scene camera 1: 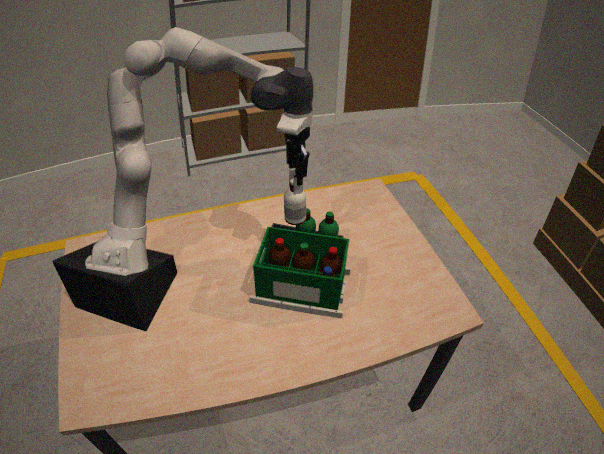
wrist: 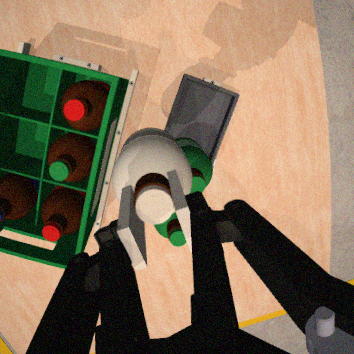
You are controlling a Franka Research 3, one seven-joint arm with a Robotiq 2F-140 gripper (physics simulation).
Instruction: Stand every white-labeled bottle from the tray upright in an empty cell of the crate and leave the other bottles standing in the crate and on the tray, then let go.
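Note:
My gripper (scene camera 1: 296,184) (wrist: 154,194) is shut on the neck of a white bottle (scene camera 1: 295,207) (wrist: 145,160) with a white cap. The bottle hangs upright, high up behind the green crate (scene camera 1: 264,286) (wrist: 104,145), near the grey tray (wrist: 200,102). In the crate stand a red-capped brown bottle (scene camera 1: 279,255) (wrist: 95,100), a green-capped one (scene camera 1: 303,259) (wrist: 77,150), another red-capped one (scene camera 1: 332,261) (wrist: 65,202) and a blue-capped one (scene camera 1: 327,270) (wrist: 17,195). Cells in the upper left of the wrist view look empty. Two green bottles (scene camera 1: 329,228) (wrist: 200,160) stand on the tray, partly hidden by the held bottle.
The crate and the tray stand on a wooden table (scene camera 1: 200,360) (wrist: 300,190). The crate's walls and dividers rise around its cells. The arm's black base block (scene camera 1: 110,300) is at the table's left. A shelf rack (scene camera 1: 183,135) stands behind.

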